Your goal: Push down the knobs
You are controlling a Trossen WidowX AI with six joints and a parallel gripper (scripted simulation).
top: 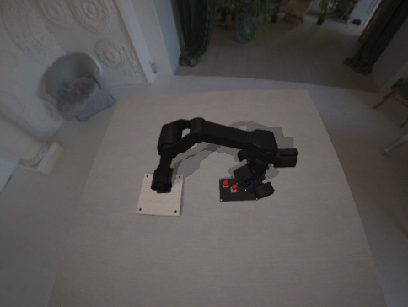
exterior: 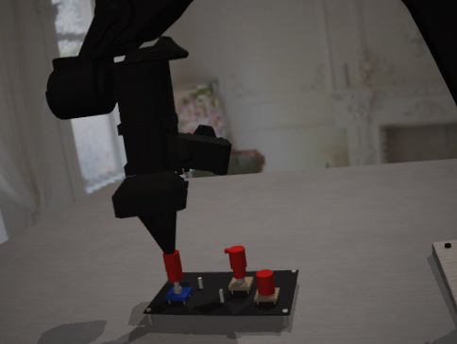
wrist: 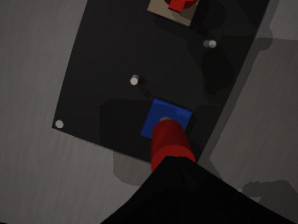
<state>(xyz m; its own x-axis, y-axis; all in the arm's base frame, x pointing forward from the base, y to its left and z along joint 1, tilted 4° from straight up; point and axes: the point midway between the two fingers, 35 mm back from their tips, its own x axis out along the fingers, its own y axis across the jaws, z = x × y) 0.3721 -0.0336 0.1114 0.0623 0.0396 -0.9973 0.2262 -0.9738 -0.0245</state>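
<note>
The blue potentiometer lies 30 mm below my gripper tip. From my gripper tip the other things lie so: tan potentiometer: 70 mm behind, 20 mm to the right, 30 mm below.
</note>
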